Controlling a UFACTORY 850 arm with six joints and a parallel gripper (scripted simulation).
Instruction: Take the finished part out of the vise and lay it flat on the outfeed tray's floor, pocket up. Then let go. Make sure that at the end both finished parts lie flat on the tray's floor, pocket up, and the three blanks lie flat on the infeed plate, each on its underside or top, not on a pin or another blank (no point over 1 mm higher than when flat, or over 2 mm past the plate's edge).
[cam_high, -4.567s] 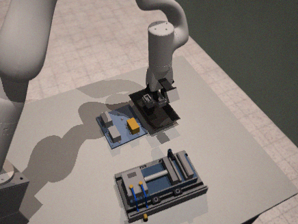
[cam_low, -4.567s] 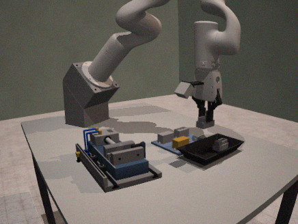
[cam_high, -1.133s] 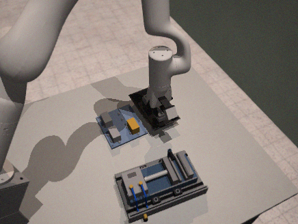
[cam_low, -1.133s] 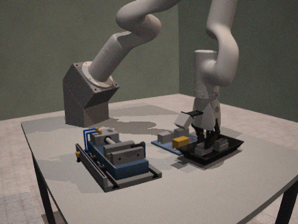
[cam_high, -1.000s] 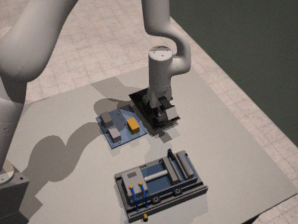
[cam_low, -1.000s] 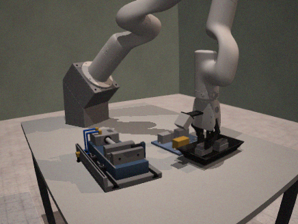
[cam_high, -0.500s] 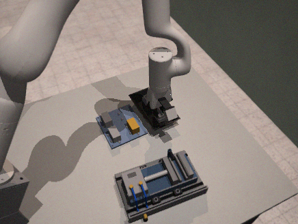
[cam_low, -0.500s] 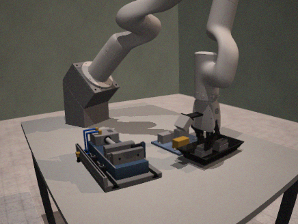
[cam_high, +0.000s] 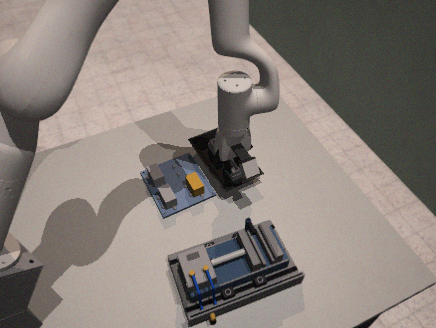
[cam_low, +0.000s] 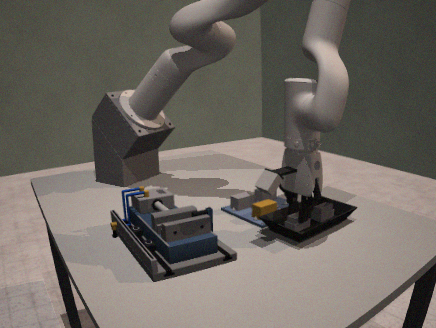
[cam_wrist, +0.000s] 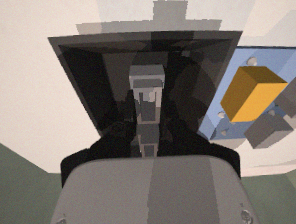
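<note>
Right now my hand is 120 mm past the orange block, 20 mm to the left of it and 30 mm above it. Also, from my hand: blue plate (170 mm behind, 20 mm to the left, 50 mm below); then blue vise (90 mm behind, 300 mm to the right, 20 mm below).
</note>
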